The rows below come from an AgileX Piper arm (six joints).
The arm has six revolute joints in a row. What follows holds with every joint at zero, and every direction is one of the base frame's.
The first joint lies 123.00 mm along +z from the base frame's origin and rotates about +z.
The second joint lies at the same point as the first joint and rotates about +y.
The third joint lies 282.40 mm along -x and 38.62 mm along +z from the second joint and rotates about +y.
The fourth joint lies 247.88 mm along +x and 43.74 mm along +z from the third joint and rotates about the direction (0.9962, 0, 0.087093).
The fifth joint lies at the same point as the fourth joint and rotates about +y.
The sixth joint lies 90.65 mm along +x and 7.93 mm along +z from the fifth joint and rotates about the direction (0.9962, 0, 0.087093).
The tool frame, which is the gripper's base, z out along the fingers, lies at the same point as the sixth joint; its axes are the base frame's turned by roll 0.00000, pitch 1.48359 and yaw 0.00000 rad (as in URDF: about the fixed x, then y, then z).
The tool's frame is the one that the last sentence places.
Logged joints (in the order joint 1, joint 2, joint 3, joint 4, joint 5, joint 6), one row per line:
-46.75 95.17 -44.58 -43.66 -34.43 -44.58
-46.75 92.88 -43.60 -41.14 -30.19 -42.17
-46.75 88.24 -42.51 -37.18 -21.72 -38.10
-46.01 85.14 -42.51 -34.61 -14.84 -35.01
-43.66 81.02 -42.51 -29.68 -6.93 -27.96
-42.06 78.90 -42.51 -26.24 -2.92 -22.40
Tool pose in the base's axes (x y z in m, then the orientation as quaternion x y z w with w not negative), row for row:
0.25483 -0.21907 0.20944 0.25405 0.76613 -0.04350 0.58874
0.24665 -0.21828 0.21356 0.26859 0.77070 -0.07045 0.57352
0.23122 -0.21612 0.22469 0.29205 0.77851 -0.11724 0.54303
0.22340 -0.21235 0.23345 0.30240 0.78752 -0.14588 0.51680
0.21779 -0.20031 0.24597 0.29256 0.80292 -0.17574 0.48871
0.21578 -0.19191 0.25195 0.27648 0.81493 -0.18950 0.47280
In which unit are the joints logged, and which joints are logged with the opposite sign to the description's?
The joints are logged in degrees. Opposite sign: joint 6.
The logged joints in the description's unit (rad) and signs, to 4 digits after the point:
-0.8159 1.6610 -0.7781 -0.7620 -0.6009 0.7781
-0.8159 1.6211 -0.7610 -0.7180 -0.5269 0.7360
-0.8159 1.5401 -0.7419 -0.6489 -0.3791 0.6650
-0.8030 1.4860 -0.7419 -0.6041 -0.2590 0.6110
-0.7620 1.4141 -0.7419 -0.5180 -0.1210 0.4880
-0.7341 1.3771 -0.7419 -0.4580 -0.0510 0.3910

